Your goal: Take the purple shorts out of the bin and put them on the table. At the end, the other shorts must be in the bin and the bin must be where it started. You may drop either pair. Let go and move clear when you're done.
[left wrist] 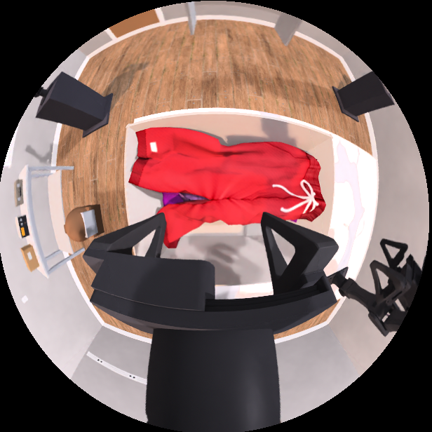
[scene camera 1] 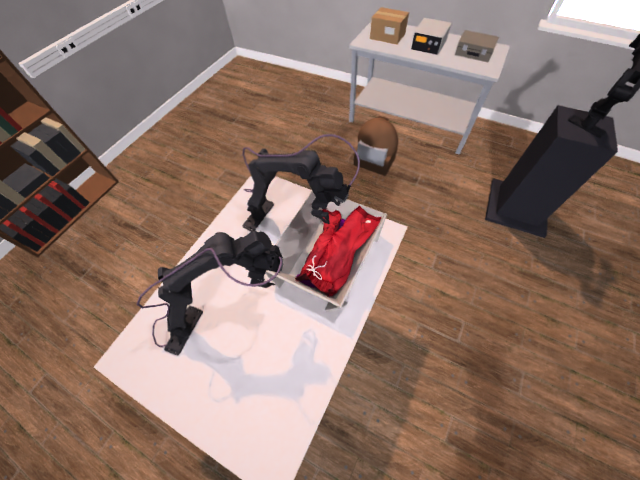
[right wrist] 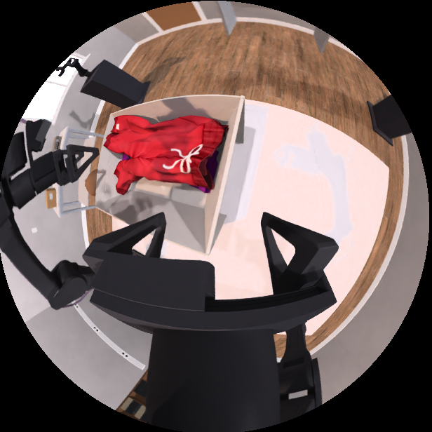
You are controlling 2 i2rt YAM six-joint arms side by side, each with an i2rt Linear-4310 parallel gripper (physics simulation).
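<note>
The red shorts [scene camera 1: 338, 248] [left wrist: 225, 167] [right wrist: 165, 145] lie spread in the bin [scene camera 1: 336, 300] [left wrist: 129, 200] [right wrist: 217, 210], white drawstring toward the right gripper's end. The purple shorts lie beneath them; small purple patches [left wrist: 173, 198] [right wrist: 213, 164] show between the red legs and at the waistband, and the rest is hidden. My left gripper [left wrist: 213, 217] is open and empty, above the bin's near side at its far end in scene camera 1. My right gripper [right wrist: 213, 217] is open and empty, just outside the bin's drawstring end, near its corner.
The bin stands on the white table [scene camera 1: 248, 413] [right wrist: 310, 200]. The right arm [scene camera 1: 219, 248] and left arm [scene camera 1: 284, 165] reach in from the left of scene camera 1. The brown chair [scene camera 1: 378, 139], side table [scene camera 1: 429, 59] and black pedestal [scene camera 1: 555, 165] stand beyond.
</note>
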